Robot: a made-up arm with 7 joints. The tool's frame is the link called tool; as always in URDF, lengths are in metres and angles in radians.
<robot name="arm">
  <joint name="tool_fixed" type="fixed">
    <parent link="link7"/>
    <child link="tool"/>
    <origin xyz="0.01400 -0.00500 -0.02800" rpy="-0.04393 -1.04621 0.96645"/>
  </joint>
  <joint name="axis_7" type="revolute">
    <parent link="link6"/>
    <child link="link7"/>
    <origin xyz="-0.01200 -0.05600 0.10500" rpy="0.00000 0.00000 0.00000"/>
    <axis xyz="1 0 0"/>
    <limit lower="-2.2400" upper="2.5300" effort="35" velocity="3"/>
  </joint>
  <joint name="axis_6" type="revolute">
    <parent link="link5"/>
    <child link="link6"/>
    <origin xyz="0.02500 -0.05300 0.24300" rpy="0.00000 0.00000 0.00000"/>
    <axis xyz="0 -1 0"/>
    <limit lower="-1.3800" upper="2.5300" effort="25" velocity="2.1"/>
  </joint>
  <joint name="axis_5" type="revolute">
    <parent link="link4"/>
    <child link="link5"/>
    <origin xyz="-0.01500 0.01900 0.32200" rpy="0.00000 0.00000 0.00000"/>
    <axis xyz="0 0 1"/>
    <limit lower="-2.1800" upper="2.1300" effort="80" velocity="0.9"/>
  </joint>
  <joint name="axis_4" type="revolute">
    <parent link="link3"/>
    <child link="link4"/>
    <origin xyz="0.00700 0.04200 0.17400" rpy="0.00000 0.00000 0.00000"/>
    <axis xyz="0 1 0"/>
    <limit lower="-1.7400" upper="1.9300" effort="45" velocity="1.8"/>
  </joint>
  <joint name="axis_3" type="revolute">
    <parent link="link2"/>
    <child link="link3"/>
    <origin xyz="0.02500 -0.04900 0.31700" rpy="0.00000 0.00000 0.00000"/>
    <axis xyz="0 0 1"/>
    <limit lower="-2.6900" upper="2.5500" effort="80" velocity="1.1"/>
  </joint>
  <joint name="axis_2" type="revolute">
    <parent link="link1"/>
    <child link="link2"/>
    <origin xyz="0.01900 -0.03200 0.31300" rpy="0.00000 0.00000 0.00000"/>
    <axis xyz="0 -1 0"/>
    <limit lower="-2.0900" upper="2.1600" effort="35" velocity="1"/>
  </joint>
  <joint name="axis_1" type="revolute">
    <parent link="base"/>
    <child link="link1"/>
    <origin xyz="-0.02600 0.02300 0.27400" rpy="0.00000 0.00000 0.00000"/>
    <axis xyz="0 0 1"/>
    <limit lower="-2.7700" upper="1.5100" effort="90" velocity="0.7"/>
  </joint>
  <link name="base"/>
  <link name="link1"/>
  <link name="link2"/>
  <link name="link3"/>
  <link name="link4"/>
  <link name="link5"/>
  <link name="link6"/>
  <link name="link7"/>
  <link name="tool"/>
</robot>
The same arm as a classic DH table. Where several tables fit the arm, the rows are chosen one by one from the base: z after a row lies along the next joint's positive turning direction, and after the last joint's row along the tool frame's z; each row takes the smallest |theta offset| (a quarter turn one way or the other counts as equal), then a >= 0, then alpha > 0; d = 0 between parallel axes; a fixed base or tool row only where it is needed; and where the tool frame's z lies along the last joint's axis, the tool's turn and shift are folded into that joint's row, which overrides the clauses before.
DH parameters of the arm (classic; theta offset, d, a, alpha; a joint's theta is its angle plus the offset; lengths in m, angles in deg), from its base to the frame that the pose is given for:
base (fixed): -41.50 0.0000 -0.0347 0.00
axis_1: 41.50 0.5870 0.0190 90.00
axis_2: 0.00 0.0810 0.0250 -90.00
axis_3: 0.00 0.4910 0.0070 -90.00
axis_4: 0.00 0.0610 -0.0150 90.00
axis_5: 0.00 0.5650 0.0250 90.00
axis_6: 90.00 0.1090 0.1050 90.00
axis_7: -36.08 -0.0057 -0.0256 -121.84
tool (fixed): -19.57 -0.0147 0.0000 0.00
Joint limits (deg, base to tool): -158.71..86.52 -119.75..123.76 -154.13..146.10 -99.69..110.58 -124.90..122.04 -79.07..144.96 -128.34..144.96

